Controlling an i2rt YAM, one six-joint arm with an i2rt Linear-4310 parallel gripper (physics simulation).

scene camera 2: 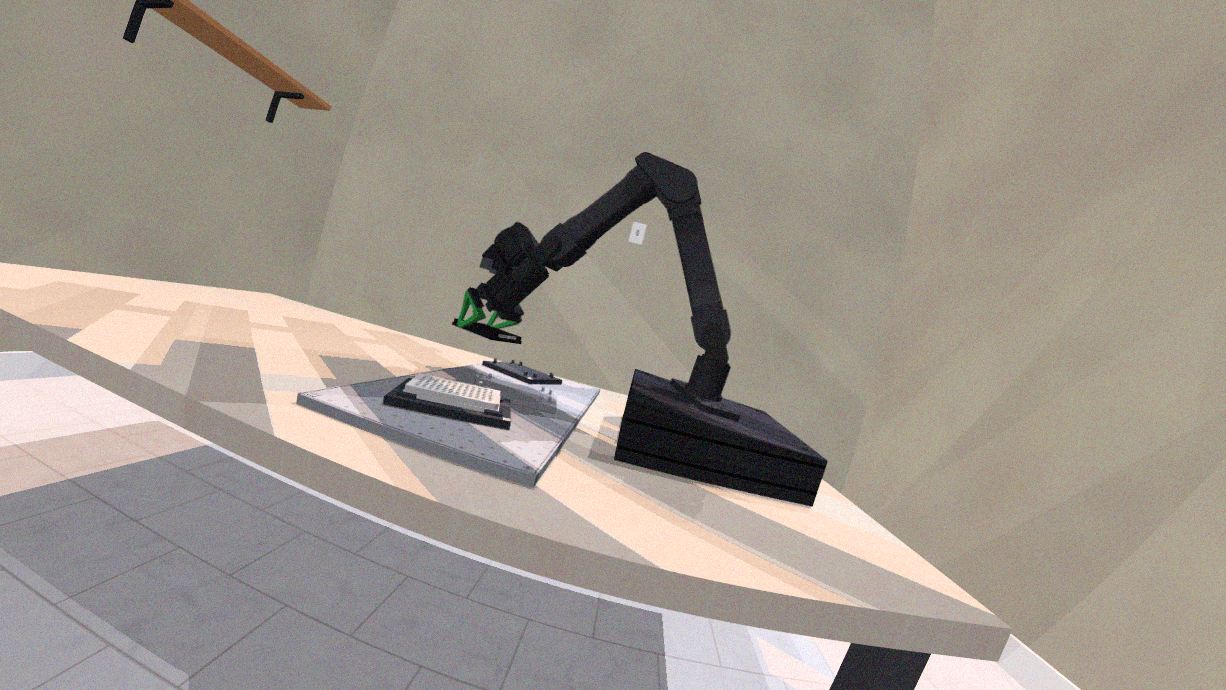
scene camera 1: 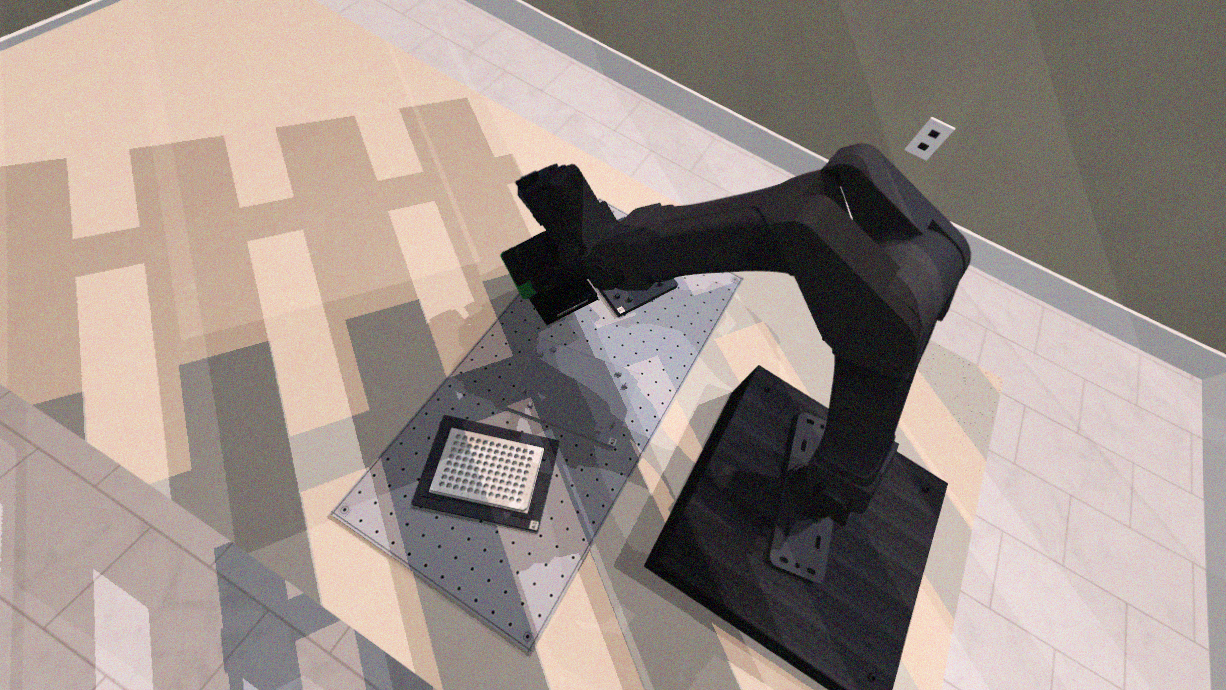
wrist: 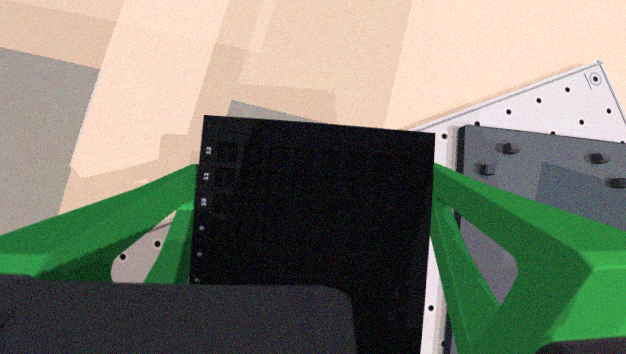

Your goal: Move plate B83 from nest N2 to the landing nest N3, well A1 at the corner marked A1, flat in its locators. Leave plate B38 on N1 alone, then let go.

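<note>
My gripper (scene camera 2: 488,323) (wrist: 313,177) is shut on plate B83 (scene camera 1: 549,287) (scene camera 2: 507,336) (wrist: 320,210), a black well plate held by its long sides, raised well above the board. In the wrist view, numbers 12 to 7 run along its left edge; its A1 end is hidden. The dark nest N2 (scene camera 1: 649,297) (scene camera 2: 531,375) (wrist: 520,165) at the far end is bare, with upright locators, to the right of the plate in the wrist view. The see-through landing nest N3 (scene camera 1: 583,415) (scene camera 2: 525,399) lies mid-board. White plate B38 (scene camera 1: 489,467) (scene camera 2: 454,391) sits in dark nest N1 (scene camera 1: 506,520) (scene camera 2: 463,415).
The nests stand on a perforated board (scene camera 1: 463,570) (scene camera 2: 480,454) (wrist: 540,117) on the table (scene camera 2: 600,535). The arm's black base block (scene camera 1: 712,531) (scene camera 2: 720,454) stands to the board's right. A wooden shelf (scene camera 2: 240,51) is on the wall.
</note>
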